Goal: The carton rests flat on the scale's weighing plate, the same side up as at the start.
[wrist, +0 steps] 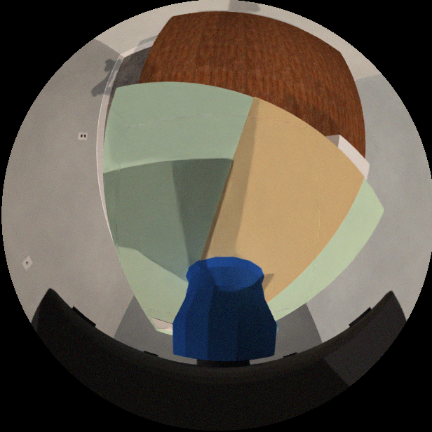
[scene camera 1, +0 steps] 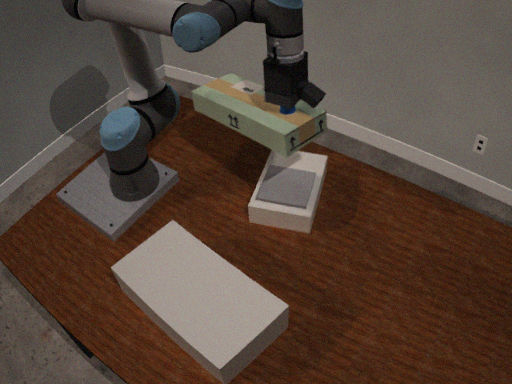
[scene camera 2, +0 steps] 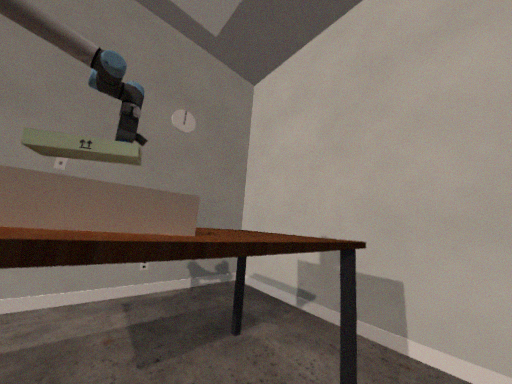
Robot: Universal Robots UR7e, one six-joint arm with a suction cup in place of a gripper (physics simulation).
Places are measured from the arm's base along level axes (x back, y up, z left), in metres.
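Pixels of known places: hand, its tool point: (scene camera 1: 287,114); arm's base, origin of its link: (scene camera 1: 134,182).
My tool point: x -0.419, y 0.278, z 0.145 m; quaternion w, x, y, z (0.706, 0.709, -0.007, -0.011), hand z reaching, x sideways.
Note:
For each thing: its middle in the pictures, then the offset to it from my tool point.
- carton, middle of its body: (scene camera 1: 254,108) (scene camera 2: 91,149) dx +0.098, dy -0.026, dz +0.017 m
- white scale, middle of its body: (scene camera 1: 290,185) dx +0.023, dy -0.272, dz +0.057 m
- large white block, middle of its body: (scene camera 1: 196,299) (scene camera 2: 113,208) dx +0.020, dy -0.261, dz -0.370 m
The carton (scene camera 1: 240,115) (scene camera 2: 70,145) (wrist: 290,200) is long and pale green, with a tan tape strip on top and arrows on its sides pointing up. My suction gripper (scene camera 1: 287,109) (scene camera 2: 125,141) (wrist: 225,275) has its blue cup against the carton's top near one end and holds it in the air, roughly level. The white scale (scene camera 1: 280,217) stands on the table, with its grey weighing plate (scene camera 1: 287,187) visible in scene camera 1. The carton's near end hangs over the back of the scale, apart from the plate. The carton's underside is hidden in scene camera 1.
A large white block (scene camera 1: 200,300) (scene camera 2: 100,205) lies on the wooden table (scene camera 1: 400,280) (scene camera 2: 280,245) in front of the scale. The arm's grey base plate (scene camera 1: 85,200) is at the left. Walls stand behind the table. A white edge shows at the right in the wrist view.

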